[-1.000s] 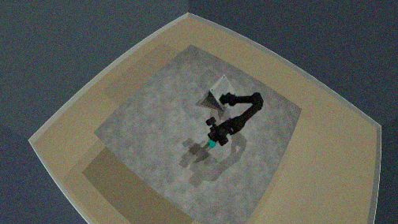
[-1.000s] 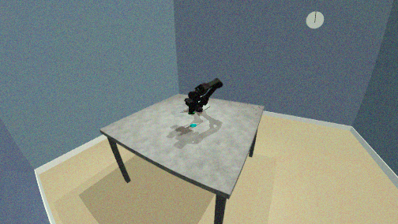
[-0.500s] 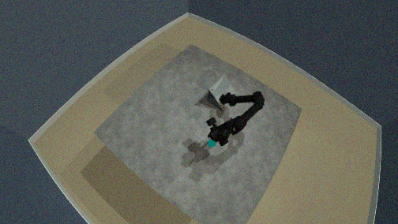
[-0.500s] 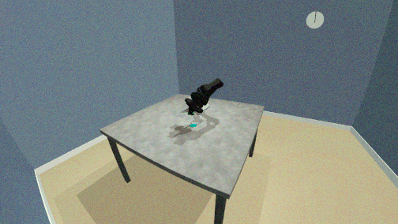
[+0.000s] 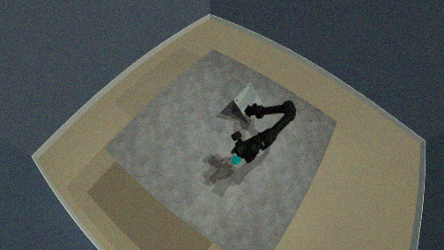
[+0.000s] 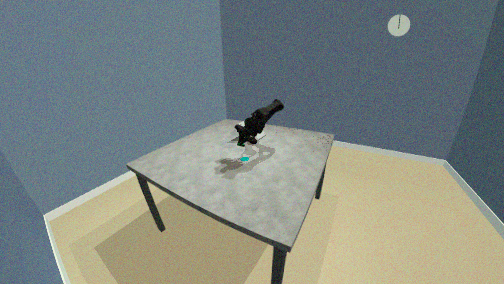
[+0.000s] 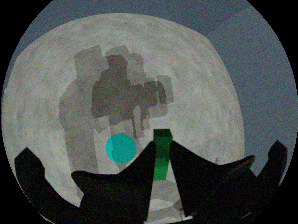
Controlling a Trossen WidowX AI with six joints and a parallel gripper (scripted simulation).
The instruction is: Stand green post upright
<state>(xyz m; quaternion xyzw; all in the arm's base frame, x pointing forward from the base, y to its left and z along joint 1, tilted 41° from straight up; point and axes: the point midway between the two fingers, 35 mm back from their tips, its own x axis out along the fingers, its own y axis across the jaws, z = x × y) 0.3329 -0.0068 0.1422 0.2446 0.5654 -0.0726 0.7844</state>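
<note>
My gripper tip is now 10 mm past the cyan circle, 30 mm to the right of it and 110 mm above it. Also, from my gripper tip: green post (20 mm behind, 10 mm below).
</note>
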